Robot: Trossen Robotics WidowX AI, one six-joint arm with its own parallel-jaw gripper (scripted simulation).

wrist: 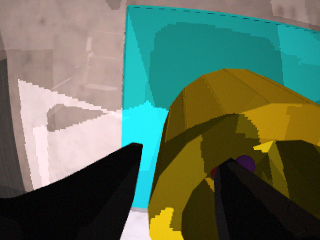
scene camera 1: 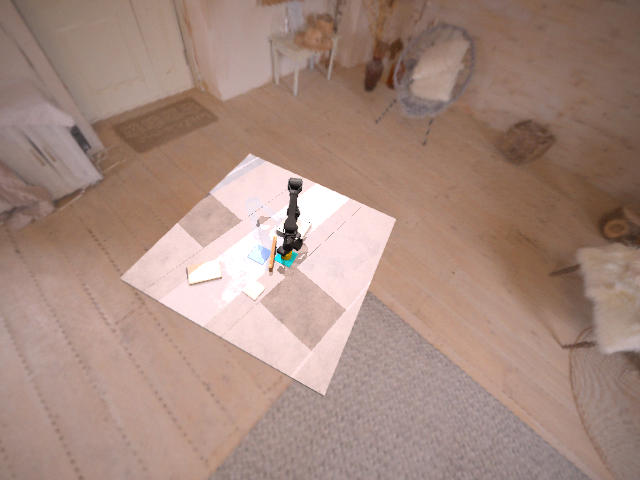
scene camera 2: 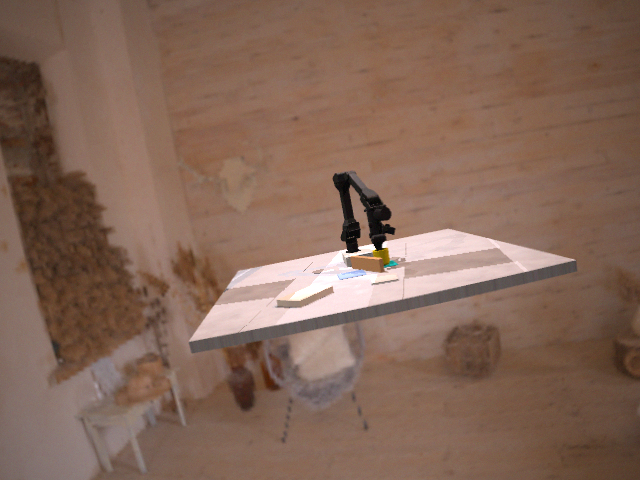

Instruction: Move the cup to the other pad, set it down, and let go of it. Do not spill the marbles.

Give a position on a yellow cup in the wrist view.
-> At 228, 113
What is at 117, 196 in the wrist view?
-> My gripper.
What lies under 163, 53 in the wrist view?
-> A cyan pad.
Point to a flat tan block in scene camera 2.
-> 307, 295
